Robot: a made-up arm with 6 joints. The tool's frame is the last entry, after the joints.
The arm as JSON. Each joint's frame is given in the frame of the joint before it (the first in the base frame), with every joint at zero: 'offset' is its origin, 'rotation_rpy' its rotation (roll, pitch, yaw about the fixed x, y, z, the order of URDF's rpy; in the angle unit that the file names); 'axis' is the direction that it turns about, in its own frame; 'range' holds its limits. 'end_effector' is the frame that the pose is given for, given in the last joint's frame.
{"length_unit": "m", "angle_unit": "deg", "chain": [
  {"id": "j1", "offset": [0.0, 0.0, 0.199], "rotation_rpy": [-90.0, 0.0, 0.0], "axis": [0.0, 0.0, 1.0], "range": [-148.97, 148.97]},
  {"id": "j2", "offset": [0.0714, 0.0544, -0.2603], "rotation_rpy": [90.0, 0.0, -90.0], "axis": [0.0, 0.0, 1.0], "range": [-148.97, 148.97]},
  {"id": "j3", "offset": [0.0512, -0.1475, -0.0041], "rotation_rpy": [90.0, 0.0, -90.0], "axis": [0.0, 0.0, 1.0], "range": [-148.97, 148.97]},
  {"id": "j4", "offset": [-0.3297, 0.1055, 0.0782], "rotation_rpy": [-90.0, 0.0, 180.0], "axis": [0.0, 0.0, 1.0], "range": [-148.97, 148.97]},
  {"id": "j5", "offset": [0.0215, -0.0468, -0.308], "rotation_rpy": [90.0, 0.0, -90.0], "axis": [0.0, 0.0, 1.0], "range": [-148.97, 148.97]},
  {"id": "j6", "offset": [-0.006, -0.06, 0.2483], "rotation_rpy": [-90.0, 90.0, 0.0], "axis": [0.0, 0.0, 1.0], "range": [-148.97, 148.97]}
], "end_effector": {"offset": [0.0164, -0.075, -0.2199], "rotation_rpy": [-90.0, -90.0, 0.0]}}
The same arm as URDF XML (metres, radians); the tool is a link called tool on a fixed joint. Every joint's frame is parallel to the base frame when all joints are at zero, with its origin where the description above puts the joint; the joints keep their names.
<robot name="arm">
<joint name="j1" type="revolute"><parent link="base"/><child link="link1"/><origin xyz="0.0000 0.0000 0.1990"/><axis xyz="0 1 0"/><limit lower="-2.6000" upper="2.6000"/></joint>
<joint name="j2" type="revolute"><parent link="link1"/><child link="link2"/><origin xyz="0.0714 -0.2603 -0.0544"/><axis xyz="-1 0 0"/><limit lower="-2.6000" upper="2.6000"/></joint>
<joint name="j3" type="revolute"><parent link="link2"/><child link="link3"/><origin xyz="0.0041 -0.1475 0.0512"/><axis xyz="0 0 -1"/><limit lower="-2.6000" upper="2.6000"/></joint>
<joint name="j4" type="revolute"><parent link="link3"/><child link="link4"/><origin xyz="-0.1055 0.3297 -0.0782"/><axis xyz="1 0 0"/><limit lower="-2.6000" upper="2.6000"/></joint>
<joint name="j5" type="revolute"><parent link="link4"/><child link="link5"/><origin xyz="-0.3080 0.0215 -0.0468"/><axis xyz="0 -1 0"/><limit lower="-2.6000" upper="2.6000"/></joint>
<joint name="j6" type="revolute"><parent link="link5"/><child link="link6"/><origin xyz="-0.0600 -0.2483 0.0060"/><axis xyz="1 0 0"/><limit lower="-2.6000" upper="2.6000"/></joint>
<joint name="tool_joint" type="fixed"><parent link="link6"/><child link="tool"/><origin xyz="-0.2199 0.0164 -0.0750"/></joint>
<link name="base"/>
<link name="link1"/>
<link name="link2"/>
<link name="link3"/>
<link name="link4"/>
<link name="link5"/>
<link name="link6"/>
<link name="tool"/>
</robot>

